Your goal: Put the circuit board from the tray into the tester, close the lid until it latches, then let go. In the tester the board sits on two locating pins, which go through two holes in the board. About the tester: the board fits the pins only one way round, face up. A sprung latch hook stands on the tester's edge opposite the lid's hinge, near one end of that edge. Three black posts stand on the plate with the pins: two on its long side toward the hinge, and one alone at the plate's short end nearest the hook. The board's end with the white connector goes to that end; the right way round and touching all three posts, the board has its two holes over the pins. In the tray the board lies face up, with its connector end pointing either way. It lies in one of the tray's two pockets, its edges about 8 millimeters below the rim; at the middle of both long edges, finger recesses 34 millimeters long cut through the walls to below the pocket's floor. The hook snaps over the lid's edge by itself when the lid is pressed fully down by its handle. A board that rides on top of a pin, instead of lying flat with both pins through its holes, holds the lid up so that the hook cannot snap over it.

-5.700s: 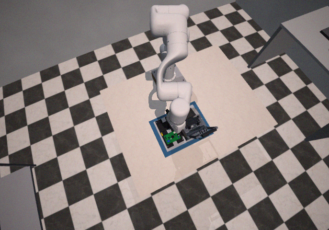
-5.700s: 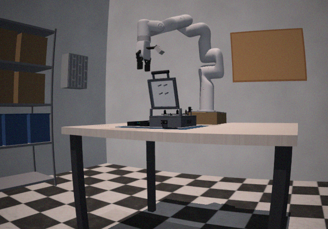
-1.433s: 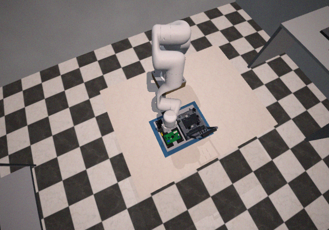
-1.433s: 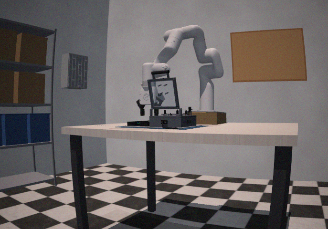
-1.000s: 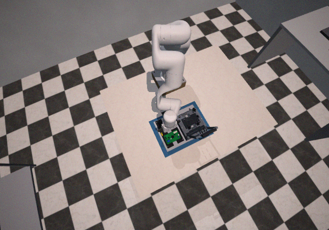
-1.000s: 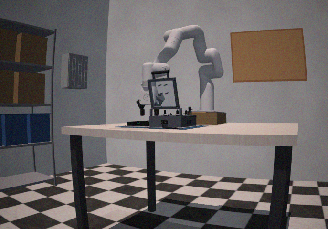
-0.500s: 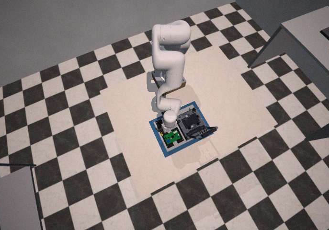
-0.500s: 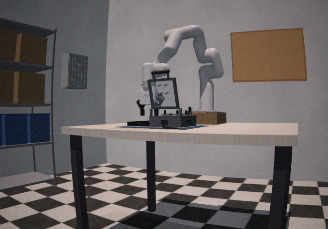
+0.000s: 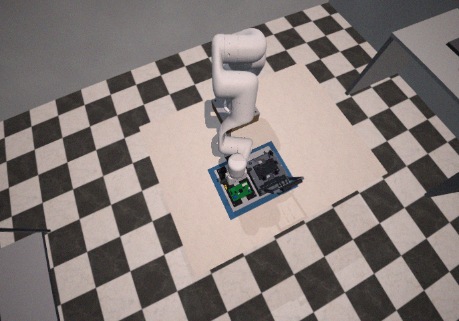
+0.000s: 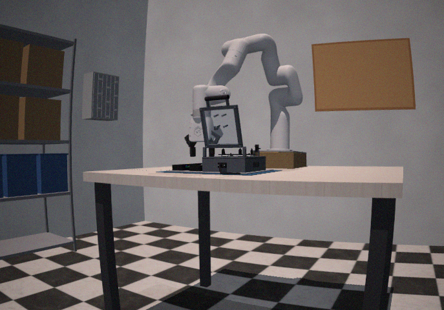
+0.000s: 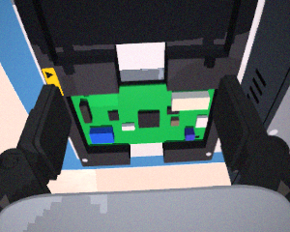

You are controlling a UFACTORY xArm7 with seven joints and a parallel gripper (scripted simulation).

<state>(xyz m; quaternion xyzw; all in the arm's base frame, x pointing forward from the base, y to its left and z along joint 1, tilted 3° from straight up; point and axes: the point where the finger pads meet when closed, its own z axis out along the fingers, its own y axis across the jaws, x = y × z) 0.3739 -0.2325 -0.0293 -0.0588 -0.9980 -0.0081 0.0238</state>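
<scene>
Right now my hand is 6 cm short of the green circuit board and 5 cm above it. Also, from my hand: tester lid 16 cm ahead, 15 cm to the left, 12 cm above; latch hook 23 cm to the left, 2 cm behind, 2 cm above.
</scene>
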